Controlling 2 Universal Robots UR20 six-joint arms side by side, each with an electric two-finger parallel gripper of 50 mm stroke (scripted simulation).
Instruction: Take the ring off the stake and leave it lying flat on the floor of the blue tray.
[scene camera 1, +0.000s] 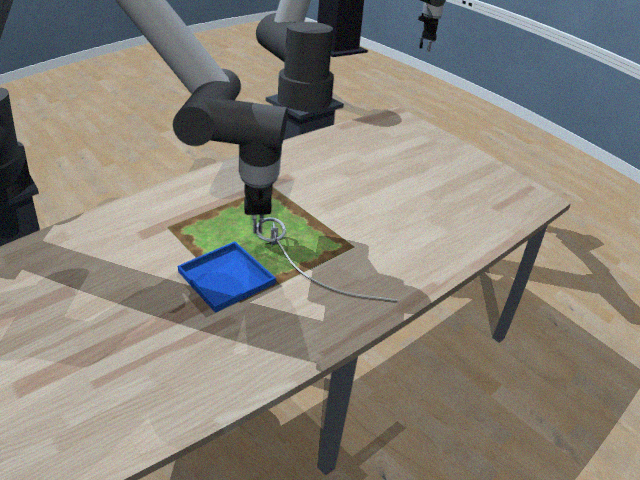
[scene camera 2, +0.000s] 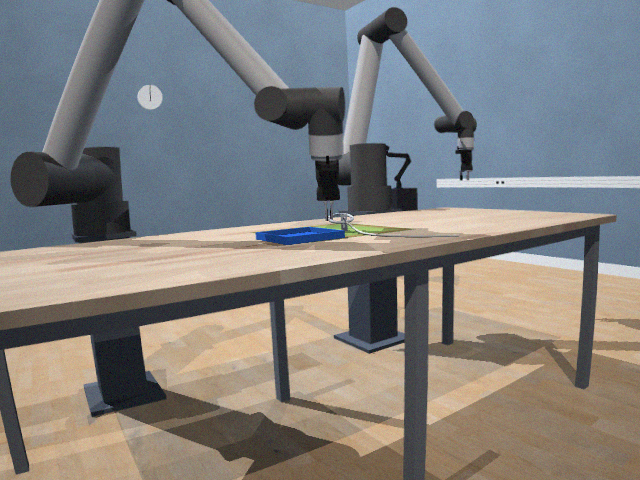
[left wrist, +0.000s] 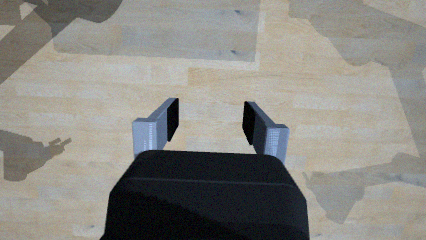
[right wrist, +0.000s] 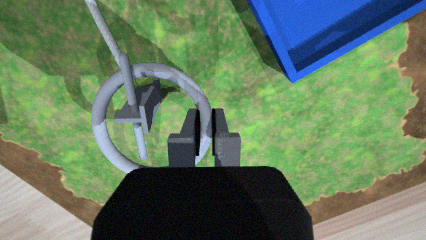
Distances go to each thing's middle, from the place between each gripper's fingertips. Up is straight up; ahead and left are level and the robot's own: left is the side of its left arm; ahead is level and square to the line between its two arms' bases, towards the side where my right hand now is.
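Scene:
The grey stake (right wrist: 152, 95) is 40 mm to the left of my right hand (scene camera 2: 329, 219), 30 mm ahead of it and 30 mm below it. Counting from my right hand again, the mat (scene camera 1: 208, 231) is 70 mm below, 20 mm behind and 10 mm to the left, while the grey ring (right wrist: 140, 70) is 40 mm to the left, 10 mm ahead and 10 mm below. There's also the blue tray (scene camera 1: 222, 274), which is 150 mm to the right of my right hand, 90 mm ahead of it and 50 mm below it. Going by their middles, the blue tray is the farthest from my right hand of the things named here.

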